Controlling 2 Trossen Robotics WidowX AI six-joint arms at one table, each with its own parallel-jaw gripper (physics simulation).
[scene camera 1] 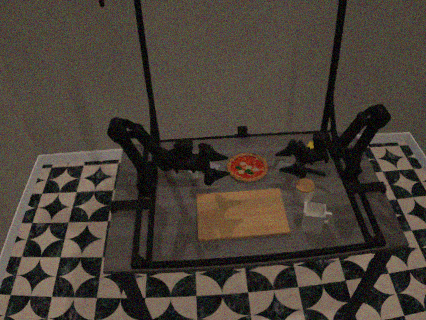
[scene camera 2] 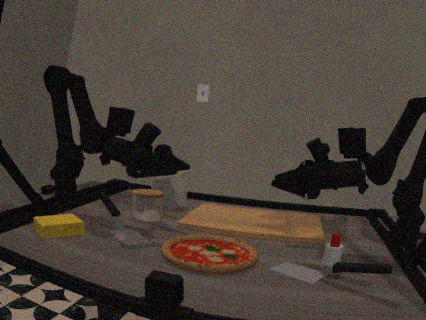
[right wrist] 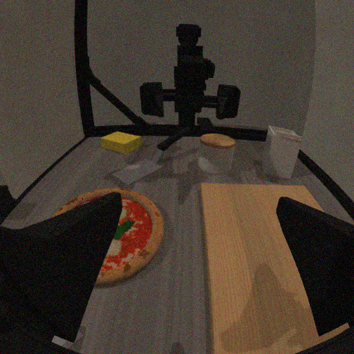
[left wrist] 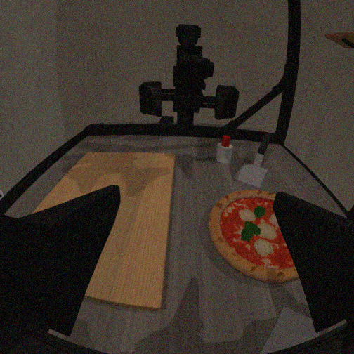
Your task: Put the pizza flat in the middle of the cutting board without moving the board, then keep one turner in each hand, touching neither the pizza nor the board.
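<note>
The pizza (scene camera 1: 248, 167) (scene camera 2: 210, 254) (left wrist: 250, 235) (right wrist: 140, 225) lies flat on the table beside the cutting board (scene camera 1: 242, 214) (scene camera 2: 255, 222) (left wrist: 140, 240) (right wrist: 240, 240), apart from it. One turner (scene camera 2: 131, 237) (right wrist: 137, 171) lies at the left of scene camera 2, its black handle pointing away. The other turner (scene camera 2: 298, 272) (left wrist: 251, 175) lies to the right of the pizza there. My left gripper (scene camera 1: 280, 161) (scene camera 2: 188, 166) (left wrist: 200, 197) is open and empty above the table. My right gripper (scene camera 1: 227, 165) (scene camera 2: 274, 183) (right wrist: 203, 203) is also open, empty and raised. In scene camera 1 the grippers partly hide the turners.
A jar with a wooden lid (scene camera 1: 305, 185) (scene camera 2: 147, 206) (right wrist: 216, 152) and a pale carton (scene camera 1: 316, 209) (right wrist: 283, 152) stand beside the board. A yellow sponge (scene camera 2: 59, 226) (right wrist: 121, 142) lies near one turner. A red-capped white bottle (scene camera 2: 332, 252) (left wrist: 224, 151) stands near the other. Black rails edge the table.
</note>
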